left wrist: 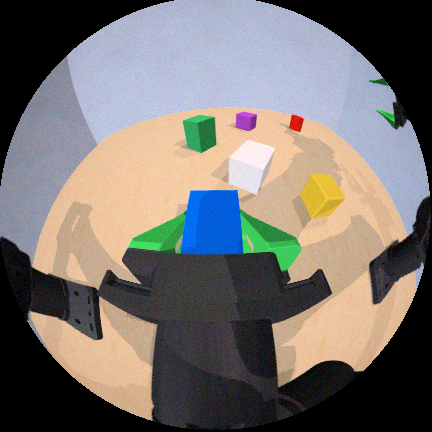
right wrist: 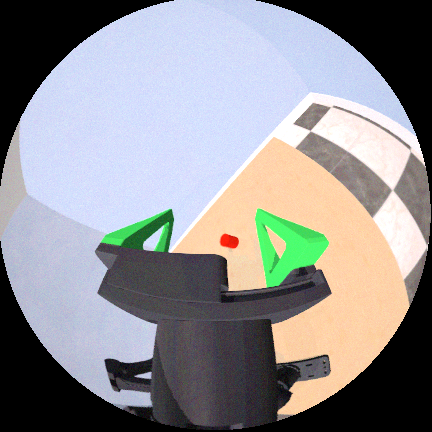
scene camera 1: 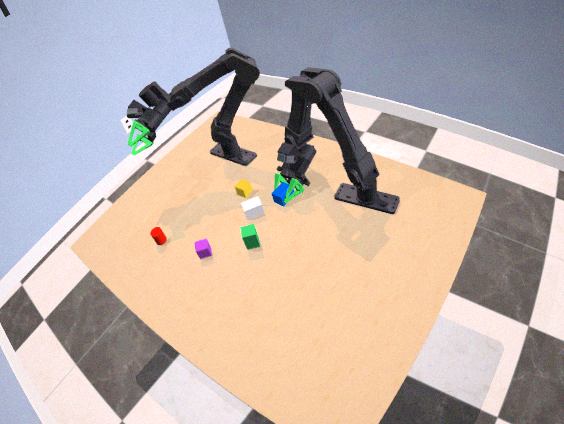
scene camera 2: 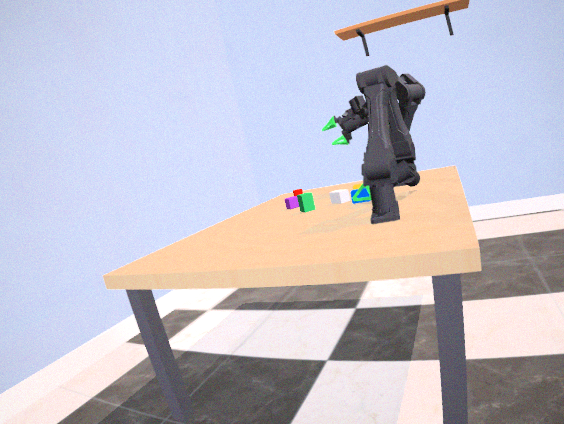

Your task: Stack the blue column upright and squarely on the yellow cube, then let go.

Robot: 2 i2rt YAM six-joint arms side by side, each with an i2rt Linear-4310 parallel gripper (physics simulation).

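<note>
The blue column (scene camera 1: pixel 281 194) (scene camera 2: pixel 357 198) (left wrist: pixel 213 222) lies on its side between the green fingers of my left gripper (scene camera 1: pixel 289 189), low at the table. In the left wrist view a finger touches each side of it, and its lower end is hidden by the gripper body. The yellow cube (scene camera 1: pixel 243 188) (left wrist: pixel 321 195) sits on the table to the left of the column in scene camera 1; in scene camera 2 it is mostly hidden. My right gripper (scene camera 1: pixel 140 138) (scene camera 2: pixel 332 132) (right wrist: pixel 214 213) is open and empty, held high at the left in scene camera 1.
A white block (scene camera 1: pixel 252 208) (scene camera 2: pixel 339 196) (left wrist: pixel 251 166) stands close to the column and the yellow cube. A green block (scene camera 1: pixel 250 236) (left wrist: pixel 200 133), a purple cube (scene camera 1: pixel 203 248) (left wrist: pixel 246 121) and a red cylinder (scene camera 1: pixel 158 236) (right wrist: pixel 229 241) are farther from the arm bases.
</note>
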